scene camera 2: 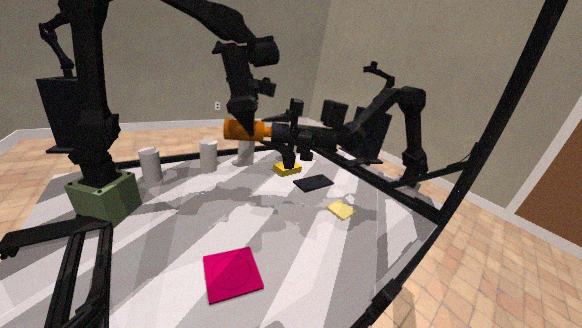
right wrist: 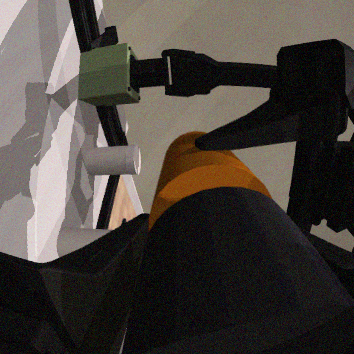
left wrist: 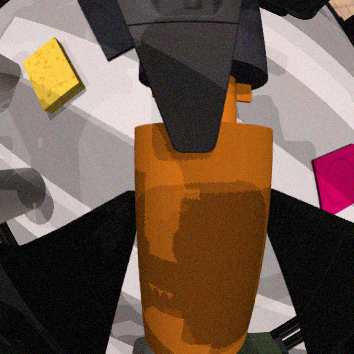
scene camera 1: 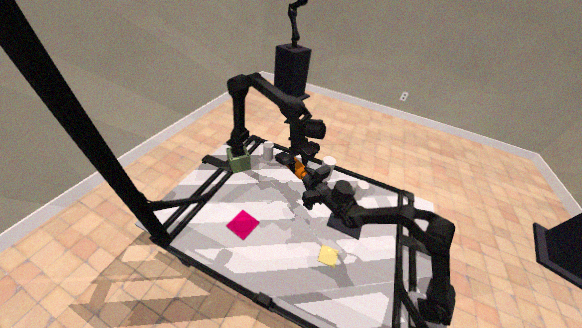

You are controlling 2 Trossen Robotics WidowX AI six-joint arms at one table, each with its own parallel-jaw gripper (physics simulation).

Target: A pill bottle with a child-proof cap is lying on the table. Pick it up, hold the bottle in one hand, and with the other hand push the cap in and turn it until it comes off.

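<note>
The orange pill bottle is held lying sideways above the table. My left gripper is shut on the bottle's body, a finger on each side. The dark cap is at the bottle's neck; the orange neck and a small tab show between cap and body. My right gripper is shut on the cap. One right finger crosses over the neck and bottle shoulder in the left wrist view; the far finger is hidden there.
Below lie a yellow sponge, a dark flat slab, a pale yellow square and a magenta square. Several pale cylinders stand along the table's back edge. A green block surrounds the left arm's base.
</note>
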